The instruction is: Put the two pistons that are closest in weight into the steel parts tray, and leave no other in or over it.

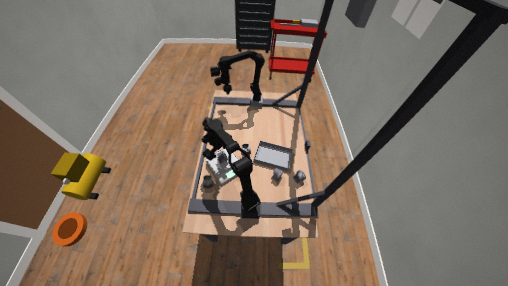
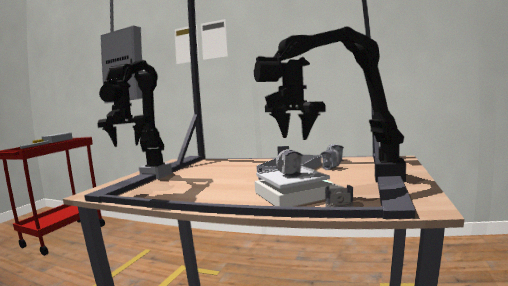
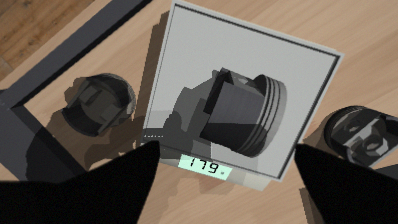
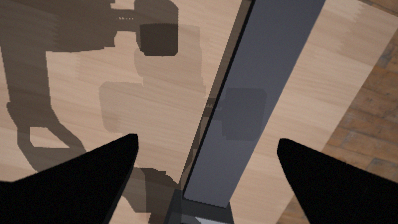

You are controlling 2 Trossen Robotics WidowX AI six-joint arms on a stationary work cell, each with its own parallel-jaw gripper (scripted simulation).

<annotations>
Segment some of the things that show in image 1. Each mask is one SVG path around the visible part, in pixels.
A steel parts tray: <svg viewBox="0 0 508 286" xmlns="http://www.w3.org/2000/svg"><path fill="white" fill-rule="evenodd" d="M260 140L253 162L288 171L293 149Z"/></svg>
</annotations>
